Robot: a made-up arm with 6 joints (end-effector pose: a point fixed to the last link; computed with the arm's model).
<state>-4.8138 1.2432 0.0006 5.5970 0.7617 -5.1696</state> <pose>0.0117 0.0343 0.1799 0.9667 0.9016 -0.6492</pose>
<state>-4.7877 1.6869 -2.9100 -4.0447 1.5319 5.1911</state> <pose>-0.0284 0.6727 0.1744 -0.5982 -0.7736 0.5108</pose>
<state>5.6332 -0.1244 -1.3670 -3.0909 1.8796 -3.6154</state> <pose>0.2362 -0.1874 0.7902 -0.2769 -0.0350 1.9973</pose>
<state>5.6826 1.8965 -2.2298 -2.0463 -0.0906 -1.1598</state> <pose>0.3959 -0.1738 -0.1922 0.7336 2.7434 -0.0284</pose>
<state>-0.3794 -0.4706 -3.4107 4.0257 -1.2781 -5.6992</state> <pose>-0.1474 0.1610 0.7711 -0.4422 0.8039 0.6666</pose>
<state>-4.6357 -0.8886 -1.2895 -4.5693 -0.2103 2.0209</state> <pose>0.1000 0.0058 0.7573 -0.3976 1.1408 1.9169</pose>
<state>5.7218 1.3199 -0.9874 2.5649 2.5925 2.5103</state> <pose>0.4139 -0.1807 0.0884 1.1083 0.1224 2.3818</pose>
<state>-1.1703 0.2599 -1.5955 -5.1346 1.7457 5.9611</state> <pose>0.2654 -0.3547 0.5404 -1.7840 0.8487 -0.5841</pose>
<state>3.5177 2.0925 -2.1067 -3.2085 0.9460 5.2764</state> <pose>-0.3380 -0.1361 -0.2994 -1.9299 -1.7103 1.2894</pose>
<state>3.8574 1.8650 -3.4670 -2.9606 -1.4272 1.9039</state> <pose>-0.3452 -0.3275 0.0564 2.4117 -1.6470 0.1906</pose>
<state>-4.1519 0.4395 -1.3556 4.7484 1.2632 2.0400</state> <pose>-0.2031 0.4633 0.4081 -1.9440 -0.9904 -1.6730</pose>
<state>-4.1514 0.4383 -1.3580 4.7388 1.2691 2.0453</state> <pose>-0.2029 0.4638 0.4102 -1.9329 -0.9795 -1.6795</pose>
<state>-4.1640 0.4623 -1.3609 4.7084 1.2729 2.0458</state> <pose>-0.1991 0.4705 0.4009 -1.9108 -0.9980 -1.7144</pose>
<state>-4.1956 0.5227 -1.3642 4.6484 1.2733 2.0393</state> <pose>-0.1892 0.4852 0.3745 -1.8721 -1.0625 -1.7861</pose>
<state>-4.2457 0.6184 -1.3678 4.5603 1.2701 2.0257</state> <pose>-0.1711 0.5046 0.3301 -1.8161 -1.1801 -1.8827</pose>
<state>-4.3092 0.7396 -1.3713 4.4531 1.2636 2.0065</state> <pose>-0.1446 0.5223 0.2709 -1.7464 -1.3479 -1.9784</pose>
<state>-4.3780 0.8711 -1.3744 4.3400 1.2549 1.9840</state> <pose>-0.1123 0.5317 0.2044 -1.6703 -1.5498 -2.0463</pose>
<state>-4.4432 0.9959 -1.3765 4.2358 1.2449 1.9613</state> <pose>-0.0796 0.5303 0.1400 1.5878 1.7454 2.0582</pose>
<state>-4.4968 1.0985 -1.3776 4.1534 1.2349 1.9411</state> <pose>-0.0523 0.5210 0.0870 1.4652 1.8406 1.9595</pose>
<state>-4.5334 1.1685 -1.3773 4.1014 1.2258 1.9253</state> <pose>-0.0338 0.5100 0.0509 1.3907 1.9050 1.8784</pose>
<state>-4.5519 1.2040 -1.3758 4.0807 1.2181 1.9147</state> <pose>-0.0246 0.5022 0.0324 1.3579 1.9368 1.8266</pose>
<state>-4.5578 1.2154 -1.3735 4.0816 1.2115 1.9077</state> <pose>-0.0216 0.4983 0.0259 1.3513 1.9461 1.7978</pose>
